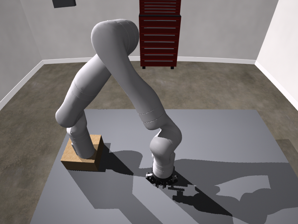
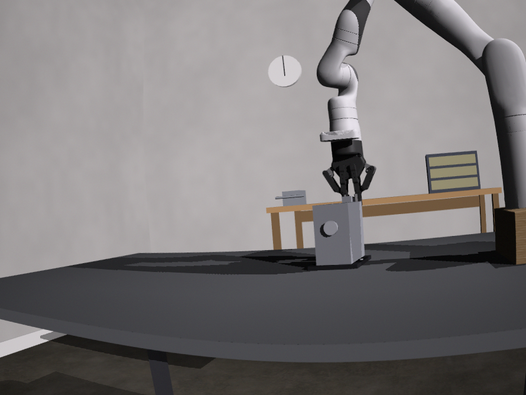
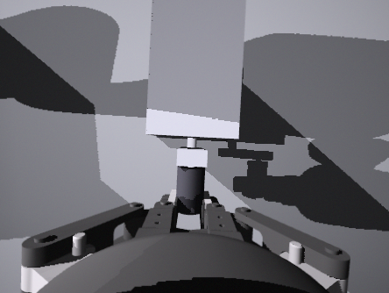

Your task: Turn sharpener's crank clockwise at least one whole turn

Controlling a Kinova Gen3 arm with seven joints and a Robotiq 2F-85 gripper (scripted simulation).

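Now: the crank knob 20 mm to the left of my hand. The rest, counted from my hand: sharpener crank (20 mm to the left).
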